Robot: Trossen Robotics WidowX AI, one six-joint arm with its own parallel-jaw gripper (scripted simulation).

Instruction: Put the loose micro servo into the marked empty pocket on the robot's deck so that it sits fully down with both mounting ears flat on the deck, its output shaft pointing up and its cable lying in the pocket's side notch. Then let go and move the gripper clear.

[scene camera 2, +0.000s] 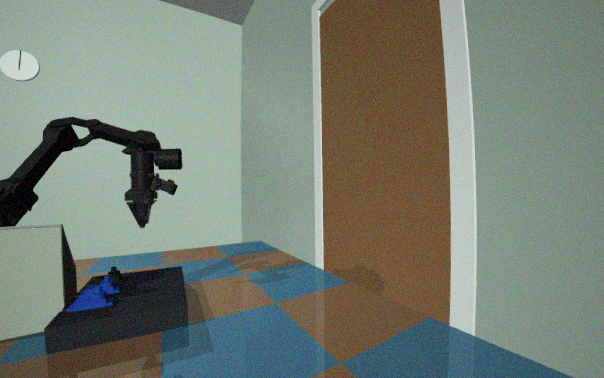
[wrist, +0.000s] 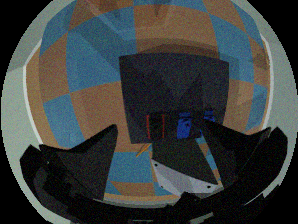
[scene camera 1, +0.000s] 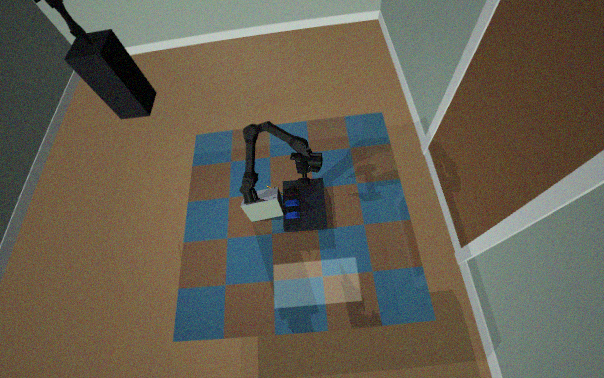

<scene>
same spot on dark robot deck: (scene camera 2: 149, 301) = (scene camera 1: 312, 218)
</scene>
